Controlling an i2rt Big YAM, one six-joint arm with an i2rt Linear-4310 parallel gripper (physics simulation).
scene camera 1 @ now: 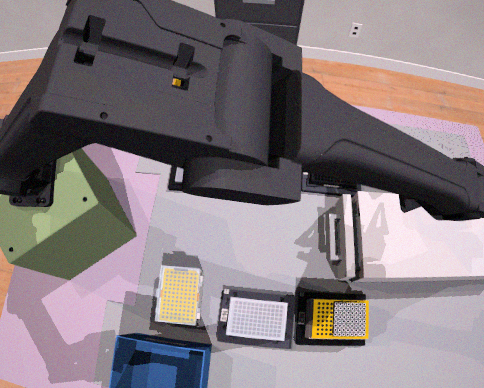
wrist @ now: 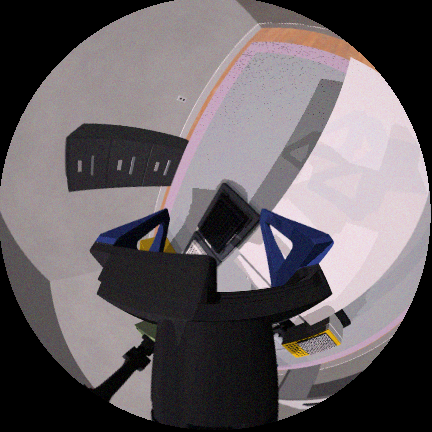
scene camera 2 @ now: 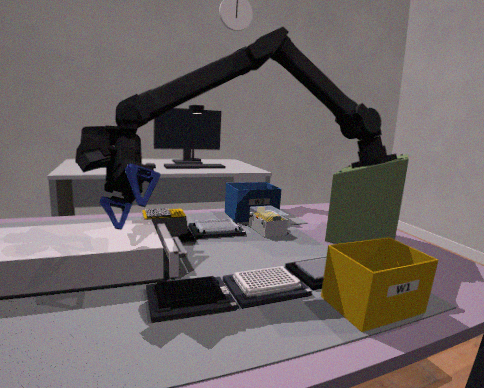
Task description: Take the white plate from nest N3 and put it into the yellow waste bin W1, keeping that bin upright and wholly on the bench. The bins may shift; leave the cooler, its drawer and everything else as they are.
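Frame: origin at the arm's base, x back, y left, z down, level; metres.
Where they show: gripper, fingertip midpoint: [wrist: 214, 213] [scene camera 2: 129, 218]; arm's base, origin of the base link: [scene camera 1: 35, 175] [wrist: 152, 342] [scene camera 2: 374, 163].
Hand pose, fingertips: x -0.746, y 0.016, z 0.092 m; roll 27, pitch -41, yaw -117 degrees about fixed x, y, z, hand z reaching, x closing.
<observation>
Things, the pixels of their centre, and the offset from my fingertips. "spot": a spot on its surface instead.
- yellow bin W1, body centre: [scene camera 2: 377, 279] [wrist: 156, 259] dx +0.431, dy +0.259, dz +0.104 m
- black plate, body centre: [scene camera 2: 189, 291] [wrist: 219, 224] [scene camera 1: 332, 171] dx +0.099, dy +0.069, dz +0.145 m
- blue bin, body centre: [scene camera 1: 163, 371] [scene camera 2: 252, 201] dx +0.534, dy -0.381, dz +0.104 m
- yellow-topped box, surface spot: [scene camera 1: 179, 295] spot: dx +0.492, dy -0.222, dz +0.095 m
- yellow-and-black rack, body centre: [scene camera 1: 337, 319] [wrist: 312, 336] [scene camera 2: 163, 221] dx +0.161, dy -0.300, dz +0.120 m
A white plate [scene camera 2: 267, 281] [wrist: 193, 248] sits in the middle nest of the near row in scene camera 2. Another white plate [scene camera 1: 257, 318] [scene camera 2: 216, 227] sits in a nest of the far row. No nest label is readable. The yellow bin W1 [scene camera 2: 350, 300] [wrist: 148, 244] stands upright on the bench, right of the near row in scene camera 2. My gripper [scene camera 2: 131, 216] [wrist: 214, 213] is open and empty, with its blue fingers apart above the cooler side. In the wrist view a black plate [wrist: 225, 220] [scene camera 2: 187, 291] shows beyond the fingertips. The fingers do not show in scene camera 1.
The white cooler [scene camera 1: 420, 245] [scene camera 2: 75, 265] [wrist: 360, 205] stands beside the nests, its drawer handle [scene camera 1: 334, 237] facing them. A blue bin [scene camera 1: 160, 367] [scene camera 2: 240, 201], a yellow-topped box [scene camera 1: 179, 295] and a yellow-and-black rack [scene camera 1: 322, 317] [wrist: 312, 344] stand in the far area. A green block [scene camera 1: 105, 245] [scene camera 2: 367, 205] stands behind W1.
</observation>
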